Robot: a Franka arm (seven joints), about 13 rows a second.
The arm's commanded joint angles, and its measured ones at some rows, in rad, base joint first. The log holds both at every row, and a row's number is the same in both.
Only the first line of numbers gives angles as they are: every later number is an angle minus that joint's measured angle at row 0.
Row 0, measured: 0.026, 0.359, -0.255, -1.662, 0.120, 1.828, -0.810
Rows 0 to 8, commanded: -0.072, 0.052, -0.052, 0.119, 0.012, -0.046, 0.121; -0.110, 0.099, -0.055, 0.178, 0.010, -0.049, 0.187; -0.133, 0.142, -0.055, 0.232, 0.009, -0.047, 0.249; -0.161, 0.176, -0.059, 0.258, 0.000, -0.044, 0.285; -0.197, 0.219, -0.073, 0.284, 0.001, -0.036, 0.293; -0.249, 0.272, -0.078, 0.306, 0.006, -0.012, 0.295; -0.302, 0.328, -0.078, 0.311, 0.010, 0.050, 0.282; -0.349, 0.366, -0.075, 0.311, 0.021, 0.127, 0.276; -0.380, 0.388, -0.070, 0.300, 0.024, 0.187, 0.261
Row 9, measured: -0.311, 0.308, -0.081, 0.242, 0.002, 0.129, 0.271
